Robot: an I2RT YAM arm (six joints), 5 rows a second.
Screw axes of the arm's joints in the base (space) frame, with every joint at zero. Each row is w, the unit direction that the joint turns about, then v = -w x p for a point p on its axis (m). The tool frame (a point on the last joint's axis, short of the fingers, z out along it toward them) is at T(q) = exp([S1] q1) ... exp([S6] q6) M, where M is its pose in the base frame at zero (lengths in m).
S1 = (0, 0, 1, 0.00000, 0.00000, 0.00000)
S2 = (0, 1, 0, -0.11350, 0.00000, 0.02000)
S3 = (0, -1, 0, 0.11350, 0.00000, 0.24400)
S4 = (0, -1, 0, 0.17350, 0.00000, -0.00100)
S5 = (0, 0, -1, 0.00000, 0.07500, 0.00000)
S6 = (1, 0, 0, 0.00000, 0.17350, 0.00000)
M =
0 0 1 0.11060
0 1 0 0.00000
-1 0 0 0.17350
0 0 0 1
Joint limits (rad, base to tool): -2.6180..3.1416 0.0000..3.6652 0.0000..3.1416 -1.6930..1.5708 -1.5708..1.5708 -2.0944..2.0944
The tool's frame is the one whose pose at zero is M.
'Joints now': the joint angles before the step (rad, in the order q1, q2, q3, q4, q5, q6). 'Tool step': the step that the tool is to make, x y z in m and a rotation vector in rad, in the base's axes. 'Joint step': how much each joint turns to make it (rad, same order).
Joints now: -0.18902, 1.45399, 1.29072, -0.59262, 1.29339, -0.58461
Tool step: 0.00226, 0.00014, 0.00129, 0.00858, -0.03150, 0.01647
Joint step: 0.00115, 0.00001, 0.00001, 0.02859, -0.02097, 0.00077
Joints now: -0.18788, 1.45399, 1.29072, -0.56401, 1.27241, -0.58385
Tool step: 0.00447, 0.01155, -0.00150, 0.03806, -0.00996, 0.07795
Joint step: 0.03777, -0.00001, 0.00001, -0.00383, -0.05607, 0.00763
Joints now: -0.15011, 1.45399, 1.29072, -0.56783, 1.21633, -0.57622
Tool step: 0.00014, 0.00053, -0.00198, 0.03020, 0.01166, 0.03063
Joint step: 0.00001, 0.00002, 0.00003, -0.01643, -0.04157, 0.00039
